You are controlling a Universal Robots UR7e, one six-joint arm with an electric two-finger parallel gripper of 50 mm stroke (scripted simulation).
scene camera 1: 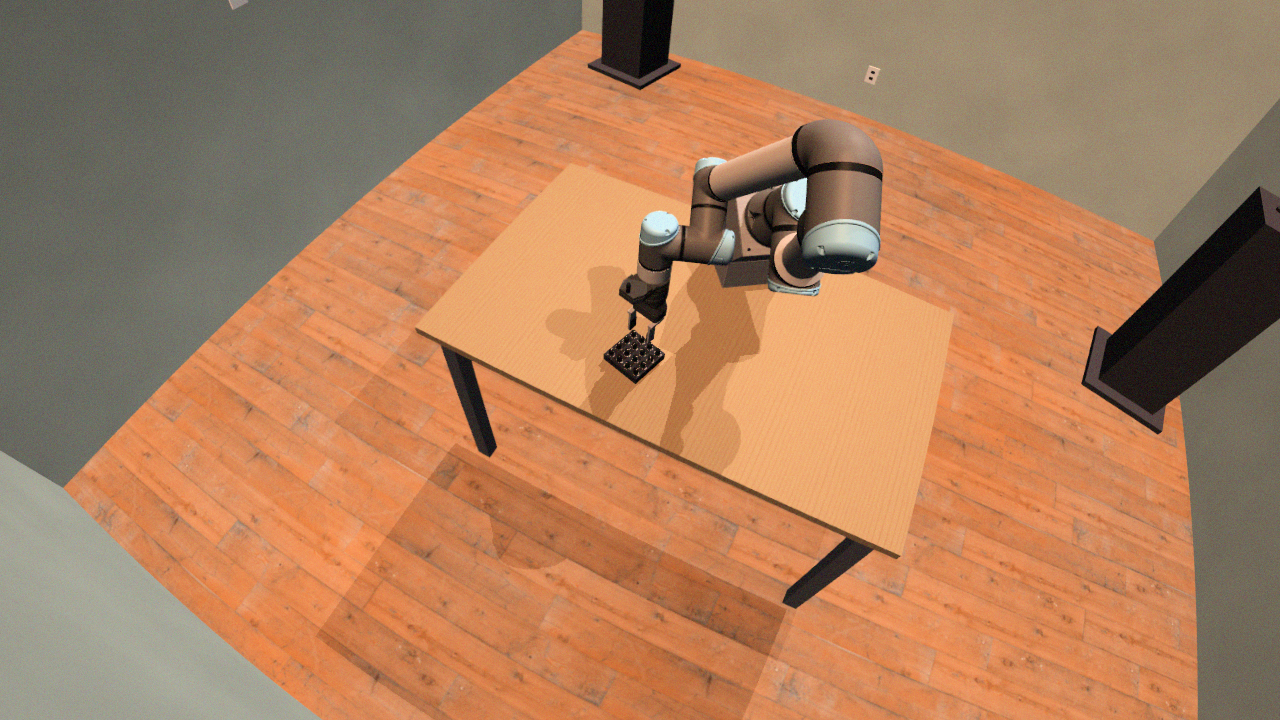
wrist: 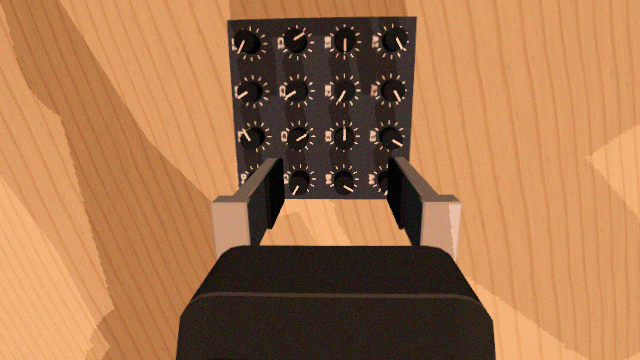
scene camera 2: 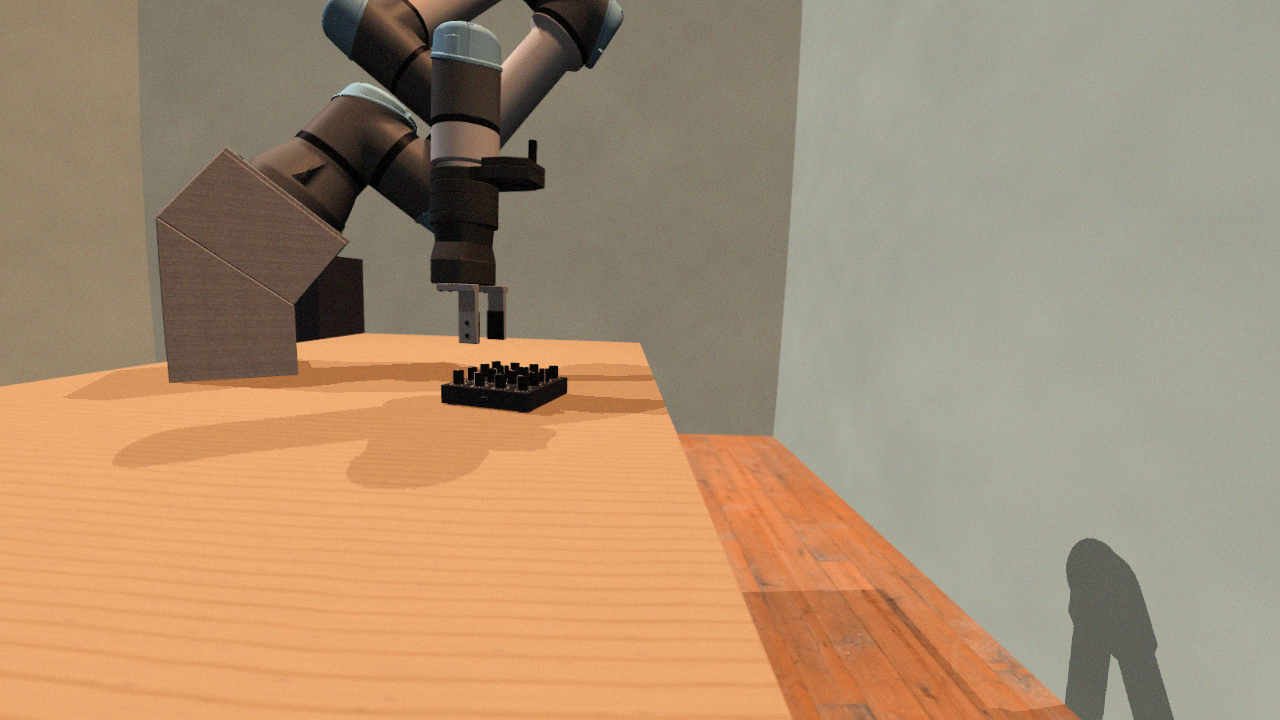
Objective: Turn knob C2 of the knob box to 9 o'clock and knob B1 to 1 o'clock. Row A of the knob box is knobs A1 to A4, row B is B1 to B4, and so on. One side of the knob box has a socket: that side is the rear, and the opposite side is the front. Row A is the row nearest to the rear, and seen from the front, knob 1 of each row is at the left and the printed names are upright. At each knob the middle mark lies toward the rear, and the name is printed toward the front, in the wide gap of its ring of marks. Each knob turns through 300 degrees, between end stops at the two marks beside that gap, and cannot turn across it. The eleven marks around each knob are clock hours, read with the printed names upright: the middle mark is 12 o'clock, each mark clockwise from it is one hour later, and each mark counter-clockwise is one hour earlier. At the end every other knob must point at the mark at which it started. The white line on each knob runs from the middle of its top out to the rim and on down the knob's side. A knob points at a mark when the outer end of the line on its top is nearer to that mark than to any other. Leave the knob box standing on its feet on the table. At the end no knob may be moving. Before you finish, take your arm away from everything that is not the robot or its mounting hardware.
Labels:
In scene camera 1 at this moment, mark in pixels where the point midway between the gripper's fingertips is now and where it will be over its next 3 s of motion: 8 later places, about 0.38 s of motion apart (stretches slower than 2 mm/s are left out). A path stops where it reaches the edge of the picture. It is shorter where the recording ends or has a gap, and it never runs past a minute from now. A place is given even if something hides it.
My gripper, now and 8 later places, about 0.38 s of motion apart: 640, 333; 645, 329; 650, 326; 651, 324; 649, 324; 642, 327; 634, 330; 627, 335; 622, 340

